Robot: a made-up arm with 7 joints. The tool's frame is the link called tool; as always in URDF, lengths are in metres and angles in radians. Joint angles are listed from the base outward.
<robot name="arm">
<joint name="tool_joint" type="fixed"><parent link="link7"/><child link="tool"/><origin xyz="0 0 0" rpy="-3.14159 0 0"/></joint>
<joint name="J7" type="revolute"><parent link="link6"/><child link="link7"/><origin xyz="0.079 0 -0.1" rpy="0 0 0"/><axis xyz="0 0.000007 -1"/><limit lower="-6.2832" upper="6.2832"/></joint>
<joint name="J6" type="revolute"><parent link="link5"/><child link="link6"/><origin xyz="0 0 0" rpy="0 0 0"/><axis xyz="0 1 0.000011"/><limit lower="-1.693" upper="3.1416"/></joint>
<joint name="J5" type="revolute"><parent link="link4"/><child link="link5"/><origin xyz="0.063 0 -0.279" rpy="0 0 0"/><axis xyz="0 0.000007 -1"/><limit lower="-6.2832" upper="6.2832"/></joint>
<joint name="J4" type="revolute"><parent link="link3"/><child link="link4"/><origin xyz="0.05 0 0" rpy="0 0 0"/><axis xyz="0 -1 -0.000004"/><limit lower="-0.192" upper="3.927"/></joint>
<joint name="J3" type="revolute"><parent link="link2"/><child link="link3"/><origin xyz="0 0 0.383" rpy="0 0 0"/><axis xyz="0 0 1"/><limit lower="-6.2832" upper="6.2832"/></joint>
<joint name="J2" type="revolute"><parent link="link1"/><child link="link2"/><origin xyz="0 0 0" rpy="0 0 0"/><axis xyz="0 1 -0.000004"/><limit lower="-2.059" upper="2.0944"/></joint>
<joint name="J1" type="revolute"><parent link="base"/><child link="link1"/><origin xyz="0 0 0.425" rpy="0 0 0"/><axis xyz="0 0 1"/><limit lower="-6.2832" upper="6.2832"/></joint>
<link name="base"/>
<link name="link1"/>
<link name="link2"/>
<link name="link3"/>
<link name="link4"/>
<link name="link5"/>
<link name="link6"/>
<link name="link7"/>
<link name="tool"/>
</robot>
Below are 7 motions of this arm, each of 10 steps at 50 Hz.
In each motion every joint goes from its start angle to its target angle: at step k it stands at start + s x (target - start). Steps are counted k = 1, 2, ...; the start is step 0. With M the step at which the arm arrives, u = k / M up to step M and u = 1 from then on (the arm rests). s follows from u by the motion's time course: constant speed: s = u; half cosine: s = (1 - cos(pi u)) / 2; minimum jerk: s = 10 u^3 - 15 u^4 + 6 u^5.
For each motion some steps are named. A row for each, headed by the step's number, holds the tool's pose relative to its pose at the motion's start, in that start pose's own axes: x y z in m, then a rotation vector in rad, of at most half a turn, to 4 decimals.
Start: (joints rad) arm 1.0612 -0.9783 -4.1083 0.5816 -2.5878 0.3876 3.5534
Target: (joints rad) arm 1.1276 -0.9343 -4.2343 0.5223 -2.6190 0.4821 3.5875
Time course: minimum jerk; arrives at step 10
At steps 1, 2, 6, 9, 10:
1: 0.0002 0.0002 -0.0001 0.0001 0.0012 0.0006
2: 0.0017 0.0013 -0.0005 0.0005 0.0078 0.0037
6: 0.0187 0.0153 -0.0061 0.0063 0.0900 0.0450
9: 0.0266 0.0225 -0.0092 0.0097 0.1290 0.0660
10: 0.0268 0.0227 -0.0093 0.0098 0.1300 0.0666

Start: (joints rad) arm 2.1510 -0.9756 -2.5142 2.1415 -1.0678 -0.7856 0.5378
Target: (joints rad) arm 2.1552 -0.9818 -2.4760 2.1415 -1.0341 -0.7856 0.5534
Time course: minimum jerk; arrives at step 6
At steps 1, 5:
1: 0.0001 -0.0001 0.0002 -0.0003 0.0012 0.0025
5: 0.0040 -0.0035 0.0041 -0.0068 0.0331 0.0691

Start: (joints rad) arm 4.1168 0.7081 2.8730 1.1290 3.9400 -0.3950 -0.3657
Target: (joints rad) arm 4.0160 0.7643 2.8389 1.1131 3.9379 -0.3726 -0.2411
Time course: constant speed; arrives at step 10
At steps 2, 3, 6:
2: -0.0031 -0.0038 -0.0048 0.0177 -0.0249 0.0286
3: -0.0046 -0.0056 -0.0072 0.0263 -0.0376 0.0428
6: -0.0089 -0.0109 -0.0148 0.0511 -0.0762 0.0852

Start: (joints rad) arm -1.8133 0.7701 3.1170 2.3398 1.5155 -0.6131 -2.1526
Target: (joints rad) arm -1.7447 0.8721 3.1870 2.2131 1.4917 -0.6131 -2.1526
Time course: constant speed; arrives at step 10
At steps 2, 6, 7, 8, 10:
2: 0.0002 0.0035 -0.0020 0.0169 -0.0063 0.0128
6: 0.0006 0.0105 -0.0066 0.0512 -0.0168 0.0376
7: 0.0008 0.0123 -0.0079 0.0599 -0.0190 0.0437
8: 0.0009 0.0140 -0.0091 0.0686 -0.0210 0.0497
10: 0.0012 0.0175 -0.0118 0.0860 -0.0246 0.0614

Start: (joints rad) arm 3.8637 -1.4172 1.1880 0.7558 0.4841 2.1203 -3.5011
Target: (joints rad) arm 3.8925 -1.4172 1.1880 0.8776 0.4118 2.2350 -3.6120
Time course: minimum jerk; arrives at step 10
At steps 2, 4, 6, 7, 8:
2: 0.0015 0.0010 -0.0011 0.0056 0.0014 -0.0082
4: 0.0082 0.0056 -0.0058 0.0306 0.0079 -0.0442
6: 0.0182 0.0120 -0.0121 0.0653 0.0174 -0.0927
7: 0.0226 0.0146 -0.0146 0.0798 0.0216 -0.1125
8: 0.0256 0.0164 -0.0163 0.0896 0.0244 -0.1257

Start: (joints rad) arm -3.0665 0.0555 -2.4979 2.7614 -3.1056 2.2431 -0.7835
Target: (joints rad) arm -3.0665 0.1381 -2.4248 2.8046 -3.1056 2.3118 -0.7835
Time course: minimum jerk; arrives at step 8
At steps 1, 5, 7, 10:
1: -0.0003 0.0005 0.0010 0.0030 -0.0010 0.0005
5: -0.0161 0.0188 0.0462 0.1343 -0.0441 0.0200
7: -0.0223 0.0245 0.0626 0.1824 -0.0591 0.0265
10: -0.0226 0.0248 0.0636 0.1853 -0.0600 0.0269

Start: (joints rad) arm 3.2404 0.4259 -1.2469 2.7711 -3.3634 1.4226 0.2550
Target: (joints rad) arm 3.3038 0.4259 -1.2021 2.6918 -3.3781 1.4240 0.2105
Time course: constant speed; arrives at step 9
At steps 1, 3, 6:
1: 0.0010 0.0014 -0.0006 0.0085 0.0026 0.0025
3: 0.0030 0.0044 -0.0018 0.0253 0.0079 0.0078
6: 0.0059 0.0095 -0.0034 0.0499 0.0160 0.0166

